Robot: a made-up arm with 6 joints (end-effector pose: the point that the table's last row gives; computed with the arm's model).
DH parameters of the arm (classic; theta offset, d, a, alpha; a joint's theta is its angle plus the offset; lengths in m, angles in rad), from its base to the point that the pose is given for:
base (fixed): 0 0.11 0 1.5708
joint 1: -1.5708 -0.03 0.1 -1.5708
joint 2: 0 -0.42 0.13 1.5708
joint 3: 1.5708 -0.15 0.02 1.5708
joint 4: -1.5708 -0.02 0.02 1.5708
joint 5: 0 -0.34 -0.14 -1.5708
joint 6: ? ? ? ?
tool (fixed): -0.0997 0 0 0
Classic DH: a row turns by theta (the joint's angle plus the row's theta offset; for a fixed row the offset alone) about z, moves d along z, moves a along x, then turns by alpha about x.
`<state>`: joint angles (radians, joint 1 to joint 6).
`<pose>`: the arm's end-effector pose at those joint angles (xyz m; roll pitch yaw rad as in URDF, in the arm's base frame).
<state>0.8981 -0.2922 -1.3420 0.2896 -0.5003 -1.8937</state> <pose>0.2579 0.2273 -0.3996 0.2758 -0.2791 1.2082</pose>
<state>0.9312 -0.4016 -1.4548 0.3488 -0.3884 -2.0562</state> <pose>0.2268 0.1805 -0.4372 0.3243 -0.1439 1.2267</pose>
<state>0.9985 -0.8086 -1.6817 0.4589 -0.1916 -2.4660</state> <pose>0.1307 0.0490 -0.4411 0.4797 0.0577 1.1634</pose>
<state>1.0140 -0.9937 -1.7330 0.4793 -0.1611 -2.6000</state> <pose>0.0936 0.0113 -0.4182 0.4978 0.0880 1.0950</pose>
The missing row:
joint 6: 1.4711 0 0.402 3.1416
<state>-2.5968 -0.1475 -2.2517 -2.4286 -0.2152 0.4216</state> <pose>0.1645 0.8518 0.2575 -1.2658 0.3257 1.6154</pose>
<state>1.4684 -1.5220 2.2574 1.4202 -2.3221 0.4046</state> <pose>-0.4942 0.2325 -0.3355 -0.1183 -0.0580 2.6722</pose>
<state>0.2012 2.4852 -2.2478 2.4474 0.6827 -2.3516</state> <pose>-0.5027 0.0844 0.0548 1.1517 -0.1577 2.9039</pose>
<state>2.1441 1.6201 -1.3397 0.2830 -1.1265 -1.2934</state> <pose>-0.0320 0.5330 0.0030 -0.1910 -0.6496 2.9477</pose>
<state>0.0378 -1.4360 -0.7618 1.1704 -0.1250 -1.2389</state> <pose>-0.0682 -0.3799 0.0965 -1.3907 0.1154 -0.6289</pose>
